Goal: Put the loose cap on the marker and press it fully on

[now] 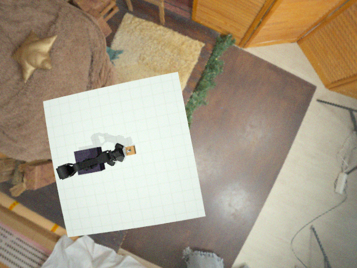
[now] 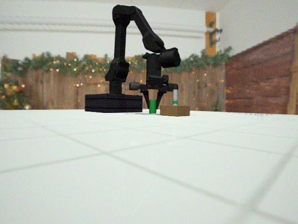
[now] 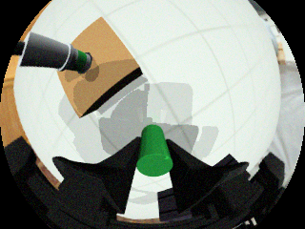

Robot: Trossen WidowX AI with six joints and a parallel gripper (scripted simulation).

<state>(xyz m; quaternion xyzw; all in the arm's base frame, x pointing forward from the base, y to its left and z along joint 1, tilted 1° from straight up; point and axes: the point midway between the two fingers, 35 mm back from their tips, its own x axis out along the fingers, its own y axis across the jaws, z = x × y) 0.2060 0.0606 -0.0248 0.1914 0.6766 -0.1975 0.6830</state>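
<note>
My gripper tip is now 100 mm short of the brown holder block and 20 mm to the right of it. From my gripper tip the other things lie so: green cap 10 mm above.
</note>
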